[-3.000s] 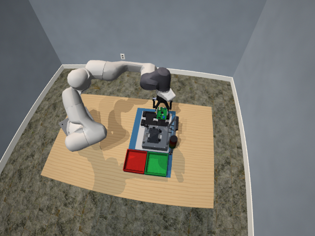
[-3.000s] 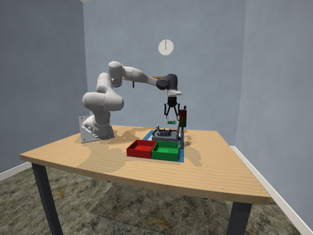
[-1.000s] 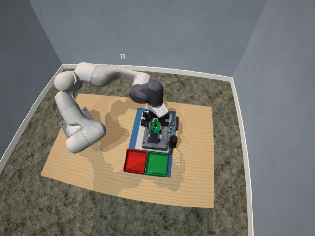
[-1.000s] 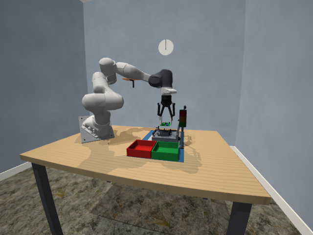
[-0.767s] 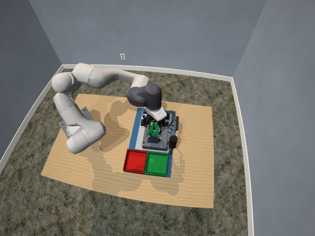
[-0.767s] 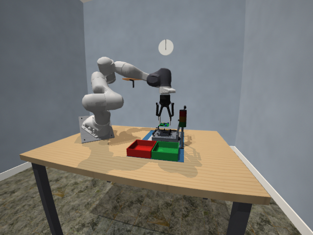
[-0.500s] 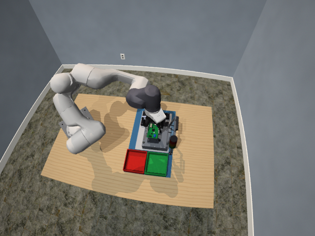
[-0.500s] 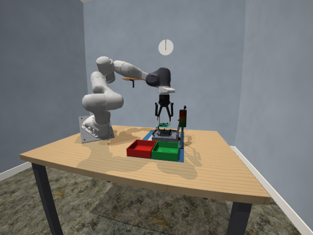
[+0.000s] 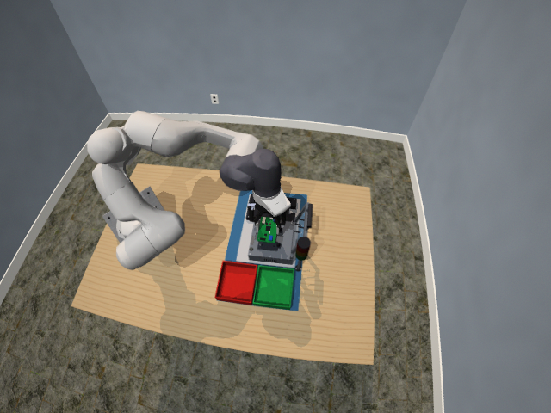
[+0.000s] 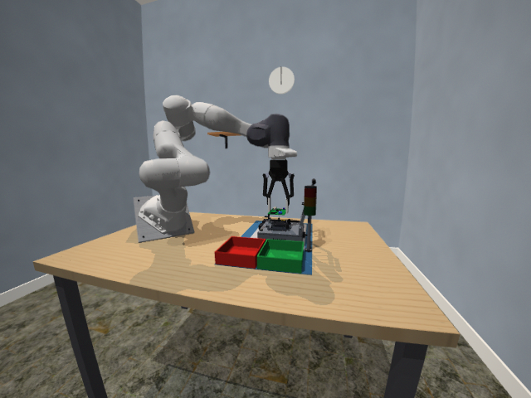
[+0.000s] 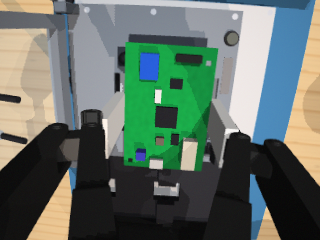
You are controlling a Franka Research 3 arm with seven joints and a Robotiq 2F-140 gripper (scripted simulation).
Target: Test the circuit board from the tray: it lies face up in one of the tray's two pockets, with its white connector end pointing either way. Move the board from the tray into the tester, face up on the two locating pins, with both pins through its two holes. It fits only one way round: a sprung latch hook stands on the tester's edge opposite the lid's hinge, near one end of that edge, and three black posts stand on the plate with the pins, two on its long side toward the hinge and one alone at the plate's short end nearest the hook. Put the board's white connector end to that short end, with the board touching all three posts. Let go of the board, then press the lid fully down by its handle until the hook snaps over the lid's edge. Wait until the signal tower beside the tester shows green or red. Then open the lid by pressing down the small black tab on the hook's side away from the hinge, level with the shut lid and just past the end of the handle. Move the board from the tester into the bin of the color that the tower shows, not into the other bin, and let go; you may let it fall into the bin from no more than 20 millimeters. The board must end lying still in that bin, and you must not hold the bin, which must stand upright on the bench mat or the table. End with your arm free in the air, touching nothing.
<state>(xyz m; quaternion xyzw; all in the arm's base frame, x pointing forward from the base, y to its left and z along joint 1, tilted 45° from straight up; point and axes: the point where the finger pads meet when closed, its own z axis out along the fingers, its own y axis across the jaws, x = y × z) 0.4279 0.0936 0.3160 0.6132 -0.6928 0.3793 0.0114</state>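
The green circuit board is 2 cm below my hand. From my hand the other things lie so: tester plate: 1 cm ahead, 8 cm below; clear lid: 12 cm ahead, 3 cm to the right, 3 cm above; green bin: 1 cm behind, 21 cm to the right, 14 cm below.
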